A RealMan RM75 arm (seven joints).
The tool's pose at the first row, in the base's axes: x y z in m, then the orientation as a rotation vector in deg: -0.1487, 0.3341, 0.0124, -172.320, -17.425, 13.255
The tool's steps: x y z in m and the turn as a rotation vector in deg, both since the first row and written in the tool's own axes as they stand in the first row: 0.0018, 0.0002, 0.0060, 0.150, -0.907, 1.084; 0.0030, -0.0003, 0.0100, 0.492, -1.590, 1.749; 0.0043, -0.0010, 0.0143, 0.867, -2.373, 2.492; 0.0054, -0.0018, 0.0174, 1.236, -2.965, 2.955; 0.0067, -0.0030, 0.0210, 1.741, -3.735, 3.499; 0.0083, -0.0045, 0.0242, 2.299, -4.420, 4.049; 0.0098, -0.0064, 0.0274, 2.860, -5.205, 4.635; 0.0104, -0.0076, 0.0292, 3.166, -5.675, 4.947; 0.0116, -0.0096, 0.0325, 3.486, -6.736, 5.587
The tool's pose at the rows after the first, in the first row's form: -0.1479, 0.3348, 0.0062, -172.377, -15.854, 14.733; -0.1475, 0.3359, 0.0022, -172.147, -14.852, 15.847; -0.1470, 0.3373, -0.0021, -171.881, -13.736, 17.117; -0.1466, 0.3386, -0.0052, -171.567, -13.026, 18.071; -0.1462, 0.3404, -0.0088, -171.111, -12.187, 19.301; -0.1454, 0.3425, -0.0120, -170.599, -11.324, 20.401; -0.1449, 0.3449, -0.0151, -170.070, -10.419, 21.647; -0.1448, 0.3464, -0.0168, -169.770, -9.941, 22.385; -0.1446, 0.3489, -0.0200, -169.439, -9.021, 24.028
